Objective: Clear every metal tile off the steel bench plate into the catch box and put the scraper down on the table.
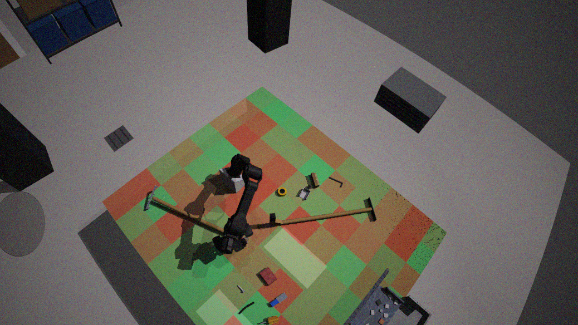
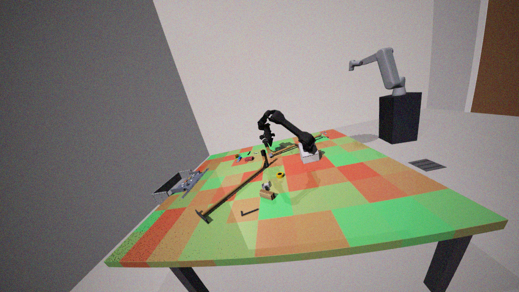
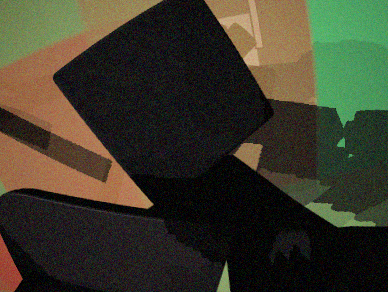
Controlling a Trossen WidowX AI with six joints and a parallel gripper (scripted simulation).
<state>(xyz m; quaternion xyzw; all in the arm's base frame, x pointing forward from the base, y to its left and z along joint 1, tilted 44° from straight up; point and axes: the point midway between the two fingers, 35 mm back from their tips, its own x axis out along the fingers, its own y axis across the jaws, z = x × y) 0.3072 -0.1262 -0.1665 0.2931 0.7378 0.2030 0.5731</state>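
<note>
My gripper tip is 47 cm to the right of the long scraper, 16 cm short of it and 2 cm above it. From my gripper tip the other things lie so: yellow tape roll: 39 cm to the left, 9 cm behind, 8 cm below; red block: 23 cm ahead, 8 cm below, 4 cm to the left; blue piece: 35 cm ahead, 8 cm below.
</note>
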